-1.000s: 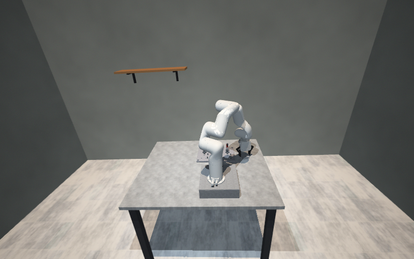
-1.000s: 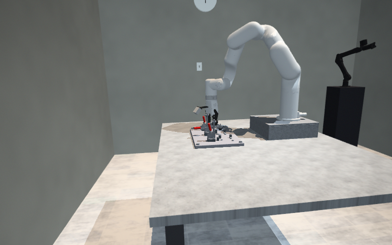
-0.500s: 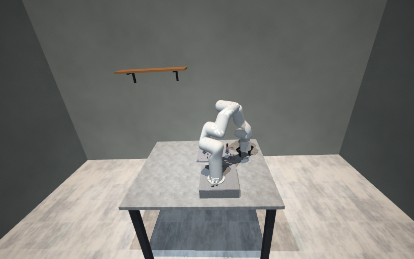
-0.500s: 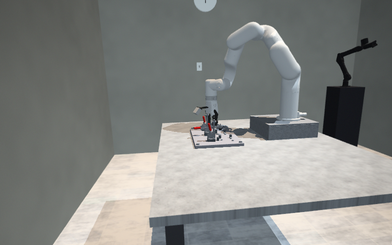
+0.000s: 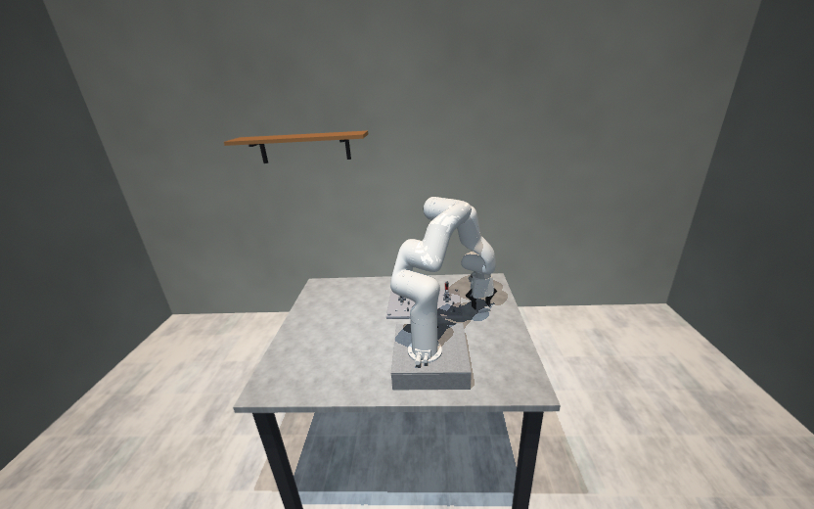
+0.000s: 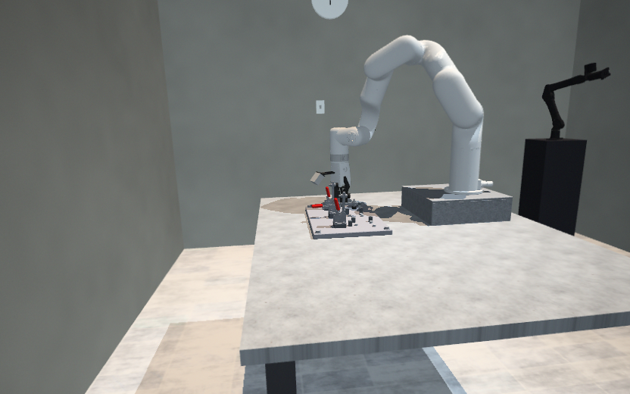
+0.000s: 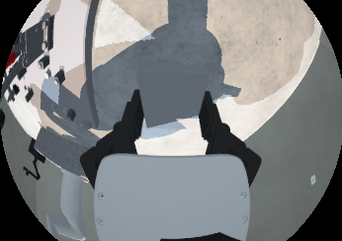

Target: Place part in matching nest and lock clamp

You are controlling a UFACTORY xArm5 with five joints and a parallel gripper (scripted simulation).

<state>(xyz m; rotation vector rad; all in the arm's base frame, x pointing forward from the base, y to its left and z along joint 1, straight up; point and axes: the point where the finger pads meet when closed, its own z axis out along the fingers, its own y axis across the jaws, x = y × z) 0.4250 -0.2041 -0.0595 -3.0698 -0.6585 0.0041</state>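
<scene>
My hand is 1 cm above the grey block part. Also, from my hand: grey fixture plate (27 cm to the left, 1 cm below).
</scene>
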